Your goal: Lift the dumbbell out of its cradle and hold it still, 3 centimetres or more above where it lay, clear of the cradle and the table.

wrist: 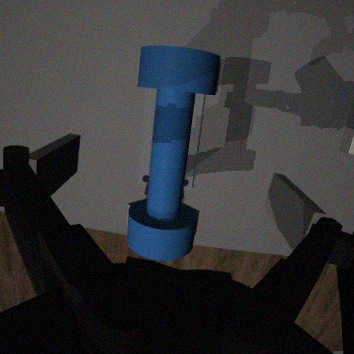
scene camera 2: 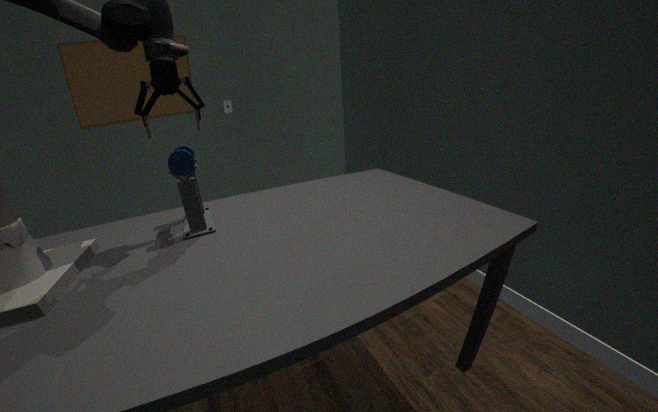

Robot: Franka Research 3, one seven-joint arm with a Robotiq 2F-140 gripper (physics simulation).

Note:
I see my gripper, a blue dumbbell and a grey cradle.
My gripper shows as well in the wrist view.

